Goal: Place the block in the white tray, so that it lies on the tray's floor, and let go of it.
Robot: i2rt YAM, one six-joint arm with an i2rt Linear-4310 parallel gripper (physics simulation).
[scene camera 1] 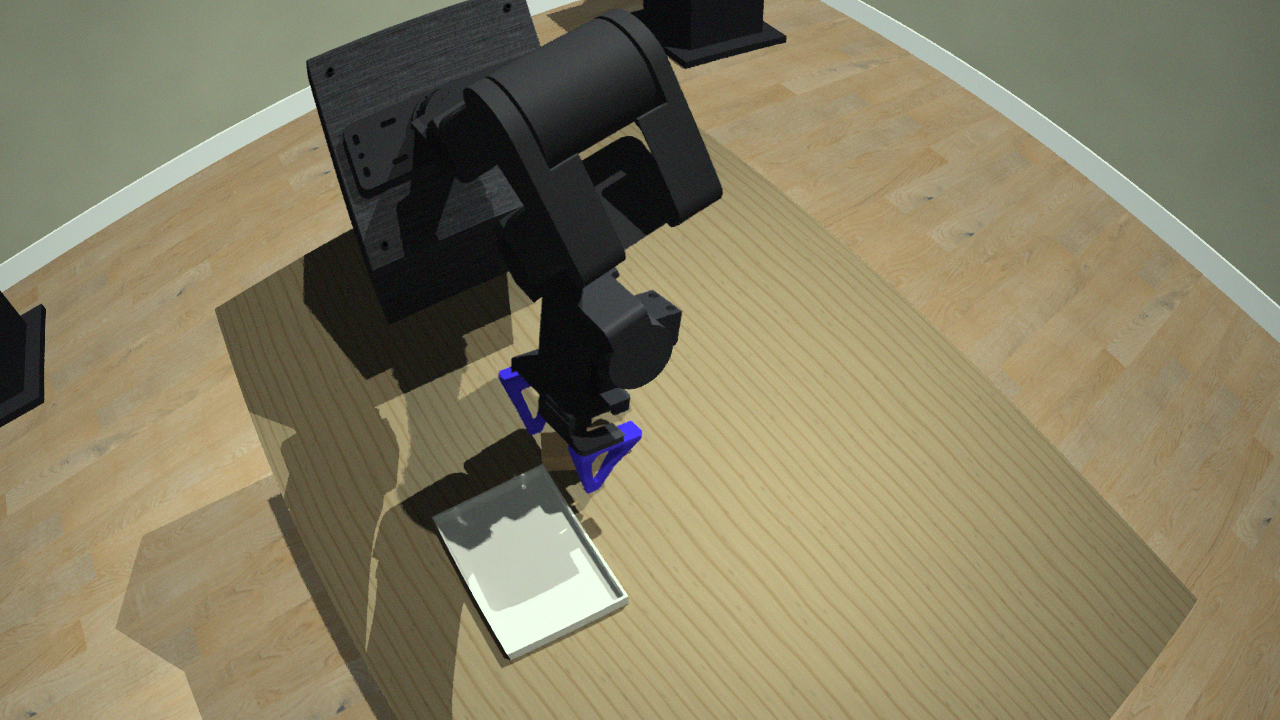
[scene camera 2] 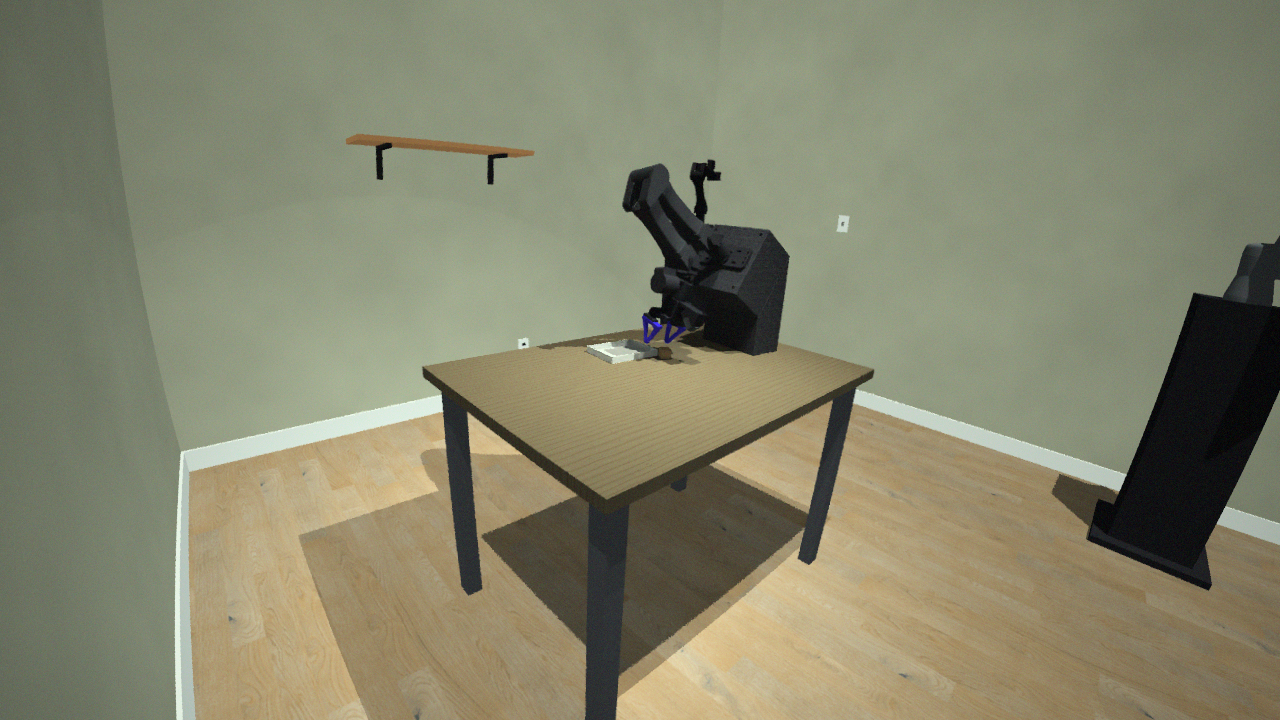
Path:
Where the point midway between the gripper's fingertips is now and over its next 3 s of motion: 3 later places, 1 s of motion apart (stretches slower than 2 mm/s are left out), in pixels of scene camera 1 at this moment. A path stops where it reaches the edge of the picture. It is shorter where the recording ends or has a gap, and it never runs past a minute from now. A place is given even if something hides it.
My gripper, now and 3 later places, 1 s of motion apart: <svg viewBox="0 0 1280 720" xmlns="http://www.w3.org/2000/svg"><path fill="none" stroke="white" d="M563 460L568 463L563 423L580 450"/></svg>

